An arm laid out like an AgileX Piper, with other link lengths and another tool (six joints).
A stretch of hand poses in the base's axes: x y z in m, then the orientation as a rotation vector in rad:
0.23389 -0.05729 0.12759 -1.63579 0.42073 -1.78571
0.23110 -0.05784 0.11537 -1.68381 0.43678 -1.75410
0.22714 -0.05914 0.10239 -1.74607 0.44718 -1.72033
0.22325 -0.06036 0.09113 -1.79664 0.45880 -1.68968
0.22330 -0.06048 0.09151 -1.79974 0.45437 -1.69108
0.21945 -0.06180 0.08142 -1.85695 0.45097 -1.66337
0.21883 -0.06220 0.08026 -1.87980 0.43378 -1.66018
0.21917 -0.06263 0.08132 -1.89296 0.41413 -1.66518
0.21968 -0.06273 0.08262 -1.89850 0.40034 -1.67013
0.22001 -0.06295 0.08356 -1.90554 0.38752 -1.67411
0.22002 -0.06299 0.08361 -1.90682 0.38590 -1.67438
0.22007 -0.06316 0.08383 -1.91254 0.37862 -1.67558
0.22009 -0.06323 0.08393 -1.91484 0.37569 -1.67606
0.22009 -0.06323 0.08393 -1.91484 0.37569 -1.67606
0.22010 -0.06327 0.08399 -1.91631 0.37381 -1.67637
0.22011 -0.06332 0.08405 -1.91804 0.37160 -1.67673
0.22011 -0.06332 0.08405 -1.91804 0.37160 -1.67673
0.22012 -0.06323 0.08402 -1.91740 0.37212 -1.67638
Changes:
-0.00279 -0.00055 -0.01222 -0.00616 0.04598 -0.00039
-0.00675 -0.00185 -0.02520 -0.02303 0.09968 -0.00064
-0.01064 -0.00307 -0.03646 -0.03458 0.14531 -0.00153
-0.01059 -0.00319 -0.03608 -0.03901 0.14536 -0.00070
-0.01444 -0.00451 -0.04617 -0.06304 0.18941 0.00249
-0.01506 -0.00491 -0.04733 -0.08310 0.19941 0.00763
-0.01472 -0.00534 -0.04627 -0.10192 0.19972 0.01176
-0.01421 -0.00544 -0.04497 -0.11352 0.19722 0.01477
-0.01388 -0.00566 -0.04403 -0.12521 0.19626 0.01733
-0.01387 -0.00570 -0.04398 -0.12682 0.19646 0.01768
-0.01382 -0.00587 -0.04376 -0.13406 0.19735 0.01924
-0.01380 -0.00594 -0.04366 -0.13698 0.19772 0.01987
-0.01380 -0.00594 -0.04366 -0.13698 0.19772 0.01987
-0.01379 -0.00598 -0.04360 -0.13885 0.19794 0.02026
-0.01378 -0.00603 -0.04354 -0.14104 0.19822 0.02073
-0.01378 -0.00603 -0.04354 -0.14104 0.19822 0.02073
-0.01377 -0.00594 -0.04357 -0.14027 0.19813 0.02086

